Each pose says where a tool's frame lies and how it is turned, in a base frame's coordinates. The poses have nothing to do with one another.
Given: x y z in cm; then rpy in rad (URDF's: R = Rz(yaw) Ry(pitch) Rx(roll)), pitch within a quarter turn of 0, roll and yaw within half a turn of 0.
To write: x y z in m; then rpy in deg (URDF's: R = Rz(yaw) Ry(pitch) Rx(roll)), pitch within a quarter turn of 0, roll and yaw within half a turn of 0. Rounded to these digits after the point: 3 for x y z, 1 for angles.
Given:
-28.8 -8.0 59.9 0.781 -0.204 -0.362
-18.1 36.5 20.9 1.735 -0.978 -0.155
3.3 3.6 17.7 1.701 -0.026 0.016
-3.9 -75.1 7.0 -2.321 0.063 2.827
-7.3 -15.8 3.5 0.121 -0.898 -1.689
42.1 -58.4 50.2 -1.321 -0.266 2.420
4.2 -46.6 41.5 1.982 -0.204 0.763
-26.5 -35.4 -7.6 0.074 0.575 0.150
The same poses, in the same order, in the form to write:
-0.288 -0.080 0.599 44.7 -11.7 -20.7
-0.181 0.365 0.209 99.4 -56.0 -8.9
0.033 0.036 0.177 97.5 -1.5 0.9
-0.039 -0.751 0.070 -133.0 3.6 162.0
-0.073 -0.158 0.035 6.9 -51.5 -96.8
0.421 -0.584 0.502 -75.7 -15.2 138.7
0.042 -0.466 0.415 113.6 -11.7 43.7
-0.265 -0.354 -0.076 4.2 32.9 8.6

